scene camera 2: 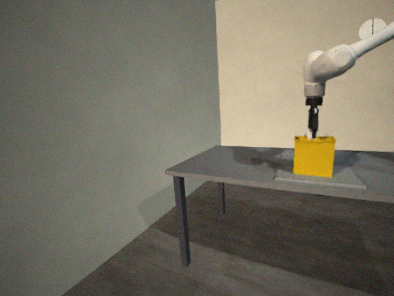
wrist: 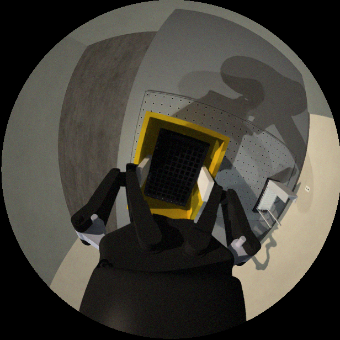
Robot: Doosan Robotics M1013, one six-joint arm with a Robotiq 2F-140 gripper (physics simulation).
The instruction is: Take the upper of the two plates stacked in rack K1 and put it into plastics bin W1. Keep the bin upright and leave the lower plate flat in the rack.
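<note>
My gripper (scene camera 2: 313, 136) (wrist: 174, 167) is shut on the upper plate (wrist: 177, 165), a black gridded plate, with one pale fingertip at each long side. The plate is held within the opening of the yellow plastics bin W1 (scene camera 2: 314, 157) (wrist: 218, 153). The bin stands upright; its front wall hides the plate's depth in the scene view. My fingertips are at about rim height there. Rack K1 (wrist: 286, 190) is the small white stand at the right of the wrist view. A pale plate-like piece (wrist: 270, 197) with a dark edge lies in it; details are too small to tell.
The bin stands on a perforated grey board (scene camera 2: 350, 181) (wrist: 160, 104) on the grey table (scene camera 2: 200, 167) (wrist: 175, 42). The board extends from the bin towards the rack. A table edge and the floor (wrist: 97, 100) are at the left of the wrist view. A pale wall (scene camera 2: 265, 75) stands behind.
</note>
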